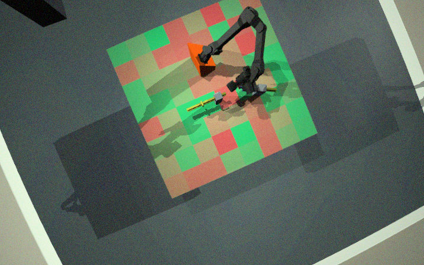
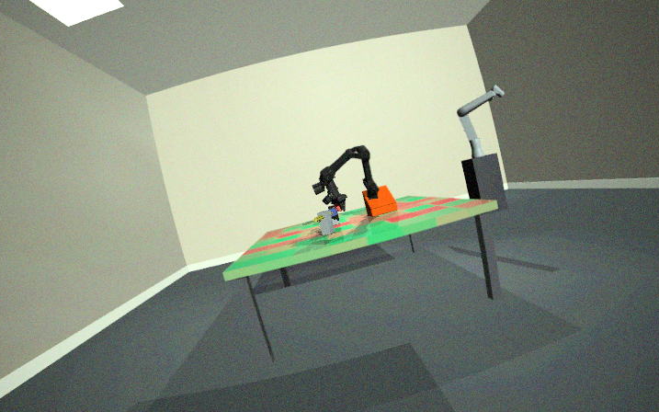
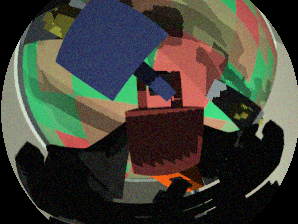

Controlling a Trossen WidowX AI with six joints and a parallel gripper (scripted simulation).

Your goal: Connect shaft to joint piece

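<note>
My gripper tip is now 3 cm below the red square joint piece, 2 cm short of it and 1 cm to the right of it.
</note>
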